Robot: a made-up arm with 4 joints. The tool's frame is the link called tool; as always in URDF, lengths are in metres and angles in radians.
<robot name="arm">
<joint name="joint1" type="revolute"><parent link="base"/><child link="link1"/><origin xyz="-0.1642 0.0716 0.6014" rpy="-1.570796 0 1.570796"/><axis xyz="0 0 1"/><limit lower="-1.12" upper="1.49"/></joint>
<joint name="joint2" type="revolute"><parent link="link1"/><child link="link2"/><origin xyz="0.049 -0.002 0.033" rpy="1.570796 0 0"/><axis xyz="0 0 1"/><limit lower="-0.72" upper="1.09"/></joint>
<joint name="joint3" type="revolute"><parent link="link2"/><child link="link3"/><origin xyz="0.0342 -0.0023 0.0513" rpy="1.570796 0 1.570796"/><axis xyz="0 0 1"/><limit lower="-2.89" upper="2.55"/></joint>
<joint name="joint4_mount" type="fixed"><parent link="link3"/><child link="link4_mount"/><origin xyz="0.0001 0.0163 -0.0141" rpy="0 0 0"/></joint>
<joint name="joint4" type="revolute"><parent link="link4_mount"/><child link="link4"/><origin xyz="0.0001 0.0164 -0.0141" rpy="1.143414 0.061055 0.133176"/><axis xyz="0 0 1"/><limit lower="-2.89" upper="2.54"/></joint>
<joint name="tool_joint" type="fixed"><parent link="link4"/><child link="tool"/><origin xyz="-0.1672 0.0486 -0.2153" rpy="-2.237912 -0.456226 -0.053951"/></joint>
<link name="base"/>
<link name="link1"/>
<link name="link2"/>
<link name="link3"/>
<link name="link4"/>
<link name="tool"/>
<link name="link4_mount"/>
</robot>
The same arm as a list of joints. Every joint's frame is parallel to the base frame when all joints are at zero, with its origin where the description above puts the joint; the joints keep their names.
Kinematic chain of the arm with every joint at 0, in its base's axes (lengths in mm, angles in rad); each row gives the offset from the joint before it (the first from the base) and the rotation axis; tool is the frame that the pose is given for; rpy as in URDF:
joint1: xyz -164.2 71.6 601.4 axis -x
joint2: xyz -33.0 49.0 2.0 axis +z
joint3: xyz 2.3 34.2 51.3 axis +y
joint4: xyz -0.2 -28.2 32.7 axis -0.145906 0.413717 -0.898638
tool: xyz 196.8 -34.7 191.6 rpy 0.4427 0.3019 3.0539
Joint limits (rad, base to tool): -1.1200..1.4900 -0.7200..1.0900 -2.8900..2.5500 -2.8900..2.5400

